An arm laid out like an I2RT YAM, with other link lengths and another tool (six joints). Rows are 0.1 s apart.
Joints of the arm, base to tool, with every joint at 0 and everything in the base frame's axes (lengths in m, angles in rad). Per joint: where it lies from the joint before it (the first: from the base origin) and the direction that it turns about. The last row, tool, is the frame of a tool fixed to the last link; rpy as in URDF.
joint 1: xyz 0 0 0.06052 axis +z
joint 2: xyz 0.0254 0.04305 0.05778 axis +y
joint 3: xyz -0.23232 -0.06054 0 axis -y
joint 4: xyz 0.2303 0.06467 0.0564 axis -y
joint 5: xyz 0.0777 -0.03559 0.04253 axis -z
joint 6: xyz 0.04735 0 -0.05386 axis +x
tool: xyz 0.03 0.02 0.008 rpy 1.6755 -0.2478 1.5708
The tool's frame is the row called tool.
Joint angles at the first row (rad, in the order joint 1, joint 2, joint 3, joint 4, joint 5, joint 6):
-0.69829, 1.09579, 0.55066, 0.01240, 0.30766, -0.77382
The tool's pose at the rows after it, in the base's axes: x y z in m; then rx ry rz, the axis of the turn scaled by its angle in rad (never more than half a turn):
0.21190, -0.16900, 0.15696, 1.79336, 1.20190, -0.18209
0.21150, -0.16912, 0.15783, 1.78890, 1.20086, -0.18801
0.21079, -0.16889, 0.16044, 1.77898, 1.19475, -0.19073
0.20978, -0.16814, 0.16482, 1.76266, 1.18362, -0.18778
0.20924, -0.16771, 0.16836, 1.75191, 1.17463, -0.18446
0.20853, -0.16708, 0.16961, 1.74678, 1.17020, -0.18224
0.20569, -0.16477, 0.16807, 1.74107, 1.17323, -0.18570
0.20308, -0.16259, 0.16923, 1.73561, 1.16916, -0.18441
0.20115, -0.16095, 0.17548, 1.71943, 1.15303, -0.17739
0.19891, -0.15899, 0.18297, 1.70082, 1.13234, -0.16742
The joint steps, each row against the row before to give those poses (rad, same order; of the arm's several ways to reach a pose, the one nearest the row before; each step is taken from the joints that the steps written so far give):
0.00000, -0.00036, -0.00001, 0.00003, 0.00420, -0.00076
-0.00002, -0.00383, 0.00000, -0.00003, 0.00379, -0.00498
0.00002, -0.01221, -0.00113, 0.00076, 0.00308, -0.00532
0.00000, -0.02140, -0.00308, 0.00266, 0.00037, -0.00535
0.00000, -0.01449, 0.00002, 0.00037, 0.00001, -0.00229
0.00001, -0.00988, -0.00343, 0.00079, -0.00037, -0.00075
-0.00001, -0.02025, -0.01757, 0.00039, -0.00002, -0.00649
0.00002, -0.02476, -0.01028, -0.00725, 0.00002, -0.00152
-0.00001, -0.03241, -0.00076, -0.00761, -0.00038, -0.00153
0.00000, -0.03741, -0.00001, -0.00841, -0.00077, 0.00000

